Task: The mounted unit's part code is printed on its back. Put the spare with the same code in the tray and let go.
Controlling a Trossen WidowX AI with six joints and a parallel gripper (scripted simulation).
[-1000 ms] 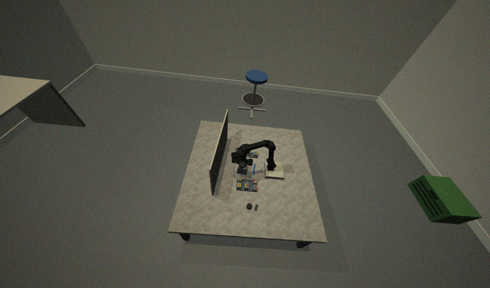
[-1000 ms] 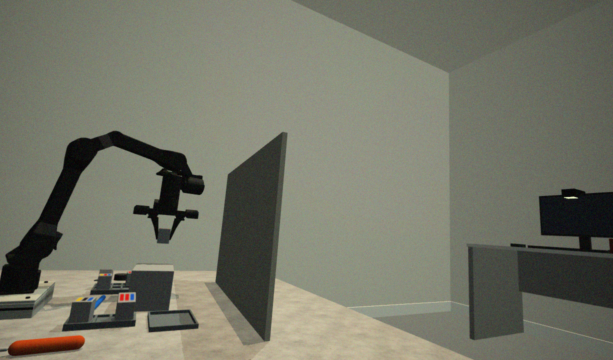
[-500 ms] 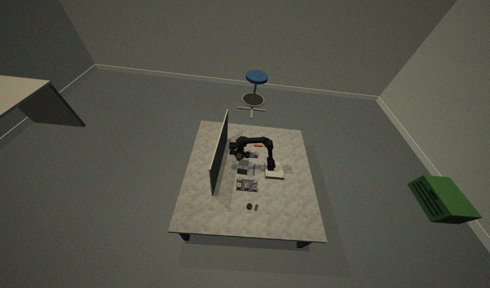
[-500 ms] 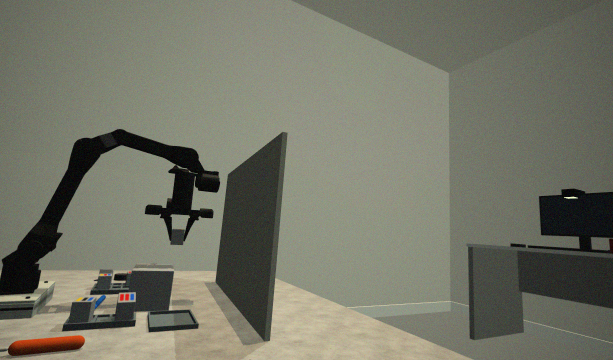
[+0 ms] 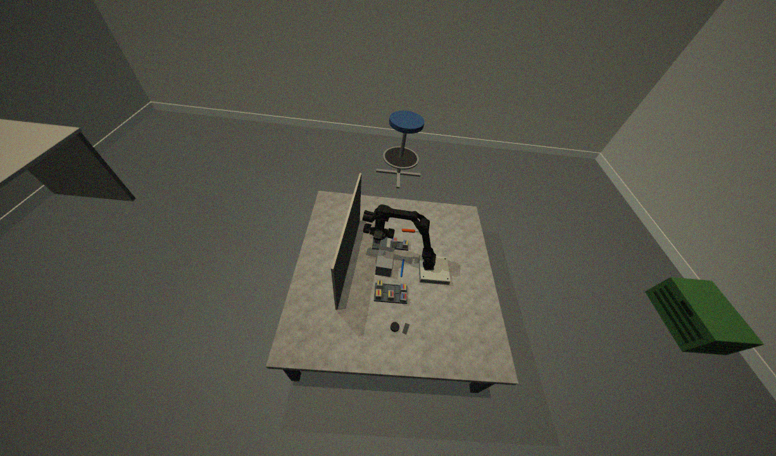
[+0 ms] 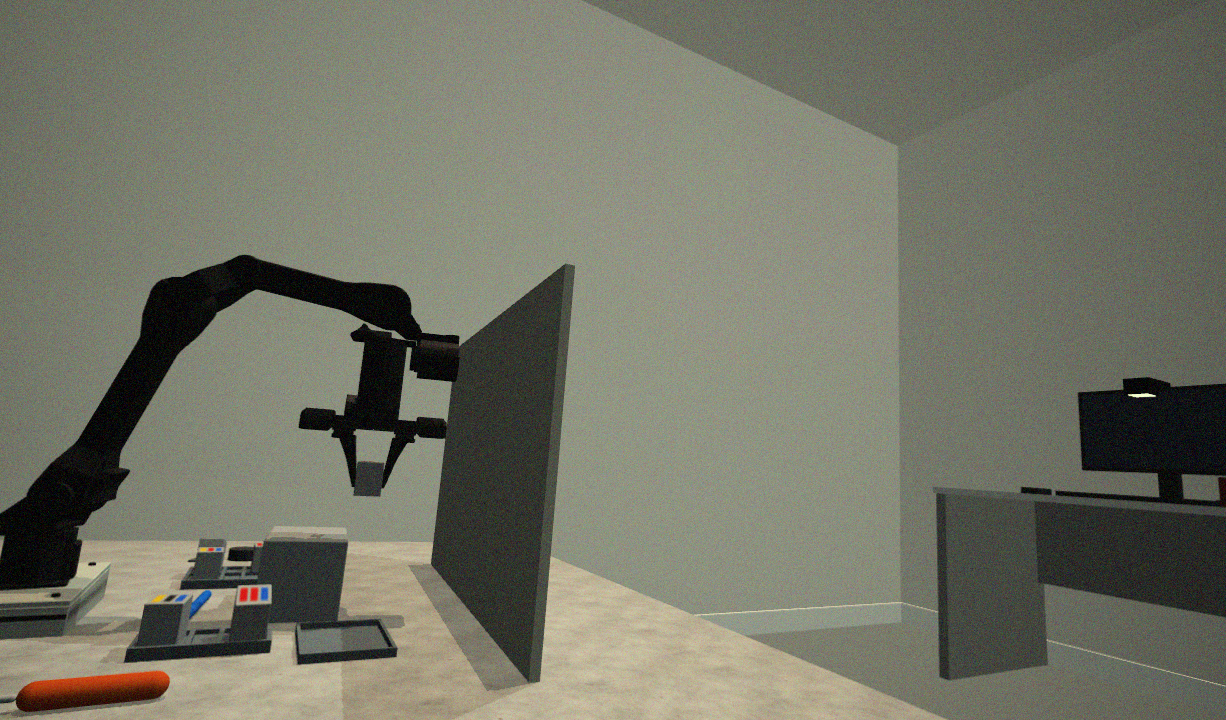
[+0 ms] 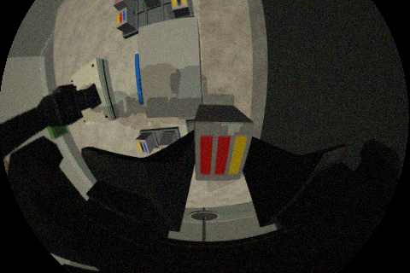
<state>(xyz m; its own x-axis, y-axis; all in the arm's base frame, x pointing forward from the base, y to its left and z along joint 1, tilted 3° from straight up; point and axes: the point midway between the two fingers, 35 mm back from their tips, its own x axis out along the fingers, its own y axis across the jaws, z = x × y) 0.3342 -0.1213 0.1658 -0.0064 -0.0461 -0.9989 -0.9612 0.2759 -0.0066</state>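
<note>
Now: the shallow grey tray 3 cm behind my gripper tip, 10 cm to the right of it and 17 cm below it. Also, from my gripper tip: mounted unit 5 cm behind, 10 cm to the left, 12 cm below; then grey spare block 2 cm above; then dark wall panel 18 cm ahead, 4 cm to the left, 5 cm above.
</note>
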